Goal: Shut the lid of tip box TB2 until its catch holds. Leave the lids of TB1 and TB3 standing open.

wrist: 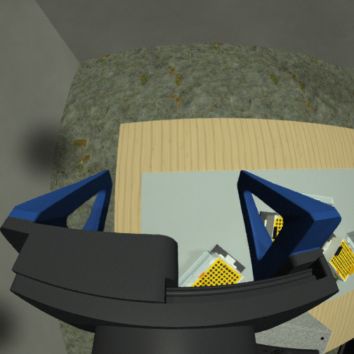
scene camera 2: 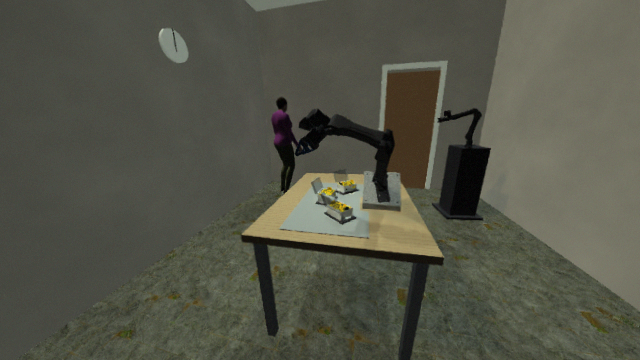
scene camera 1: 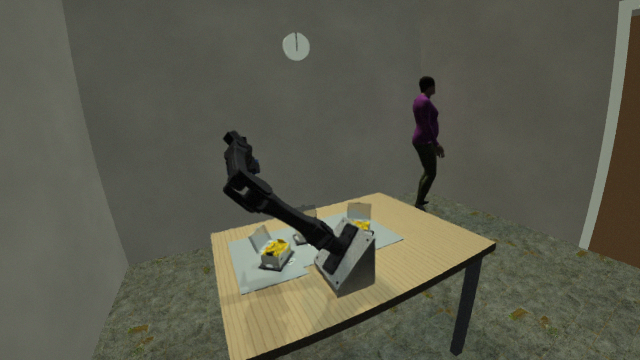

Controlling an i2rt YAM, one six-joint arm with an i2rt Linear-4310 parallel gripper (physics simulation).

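Pixels of known places: gripper, fingertip midpoint: (scene camera 2: pixel 299 154); arm's base, link origin: (scene camera 2: pixel 381 187) (scene camera 1: pixel 341 248).
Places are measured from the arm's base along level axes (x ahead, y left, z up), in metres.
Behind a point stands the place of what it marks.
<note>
Three white tip boxes with yellow contents stand on the grey mat (scene camera 1: pixel 237 265) @(x 0.314, y 0.343, z -0.117 m) (scene camera 2: pixel 305 222) @(x 0.432, y 0.264, z -0.117 m) (wrist: pixel 190 200), lids open; their labels are unreadable. The left box (scene camera 1: pixel 276 254) (scene camera 2: pixel 340 212) @(x 0.246, y 0.252, z -0.051 m) (wrist: pixel 220 274) has its clear lid (scene camera 1: pixel 259 239) @(x 0.304, y 0.225, z -0.019 m) (wrist: pixel 196 266) tilted up. The middle box (scene camera 2: pixel 326 195) @(x 0.321, y 0.223, z 0.025 m) (wrist: pixel 278 228) is mostly behind the arm in scene camera 1; its lid (scene camera 2: pixel 317 185) @(x 0.411, y -0.065, z -0.020 m) stands up. The right box (scene camera 1: pixel 361 225) (scene camera 2: pixel 346 187) @(x 0.213, y -0.177, z -0.070 m) (wrist: pixel 343 258) has an upright lid (scene camera 1: pixel 359 210) @(x 0.260, y -0.292, z -0.011 m) (scene camera 2: pixel 340 175) @(x 0.260, y -0.292, z -0.012 m). My gripper (scene camera 1: pixel 256 167) (scene camera 2: pixel 300 151) @(x 0.457, y 0.220, z 0.243 m) (wrist: pixel 174 177) is open and empty, high above the table, touching no box.
The wooden table (scene camera 1: pixel 440 240) @(x -0.083, y -0.508, z -0.120 m) (scene camera 2: pixel 400 240) @(x -0.029, y 0.383, z -0.120 m) (wrist: pixel 175 145) carries the arm's metal base (scene camera 1: pixel 361 272) @(x -0.115, y -0.006, z -0.045 m) (scene camera 2: pixel 382 204) @(x 0.000, y 0.078, z -0.083 m). A person in purple (scene camera 1: pixel 425 120) (scene camera 2: pixel 283 127) is beyond the table. A second black arm (scene camera 2: pixel 471 125) stands on a black pedestal (scene camera 2: pixel 465 180) near the door (scene camera 2: pixel 414 125).
</note>
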